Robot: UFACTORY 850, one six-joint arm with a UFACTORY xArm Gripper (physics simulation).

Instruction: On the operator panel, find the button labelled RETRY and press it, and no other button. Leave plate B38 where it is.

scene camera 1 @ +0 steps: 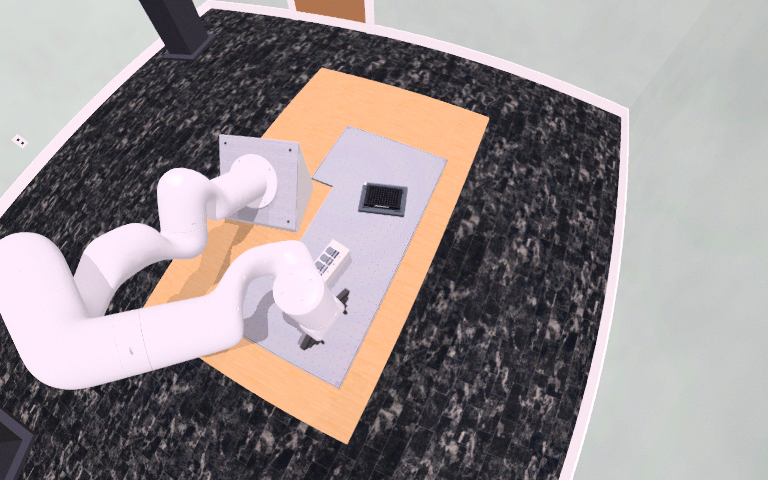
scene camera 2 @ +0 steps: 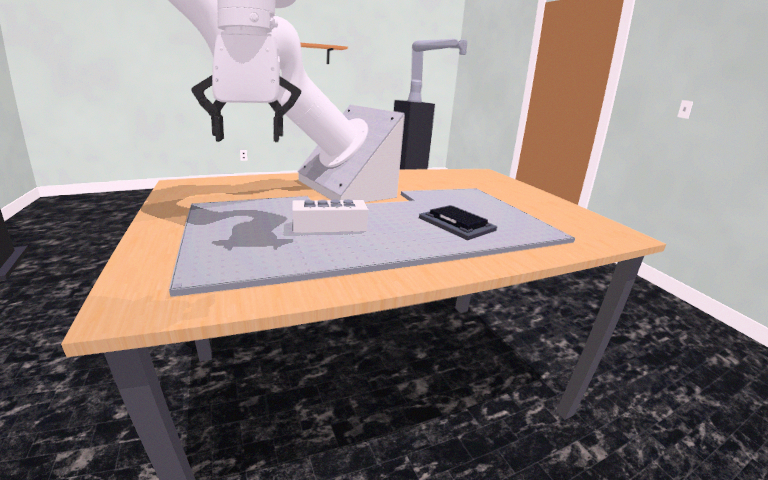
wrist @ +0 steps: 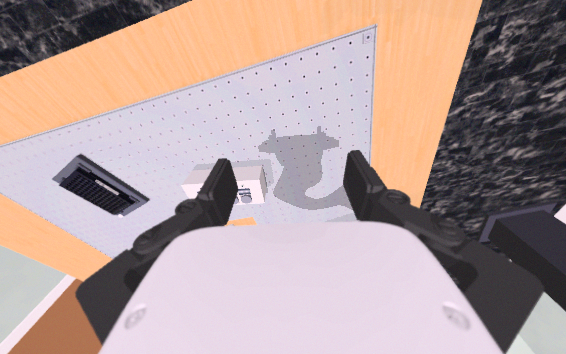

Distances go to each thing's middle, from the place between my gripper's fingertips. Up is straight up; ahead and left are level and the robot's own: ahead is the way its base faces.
I see my gripper 20 cm to the right of the operator panel (wrist: 250,180), 20 cm above it and 12 cm past it. From my hand the other things lie so: plate holder (wrist: 69,168): 51 cm to the left, 22 cm below, 2 cm behind; black plate (scene camera 2: 457,217): 51 cm to the left, 20 cm below, 2 cm behind.
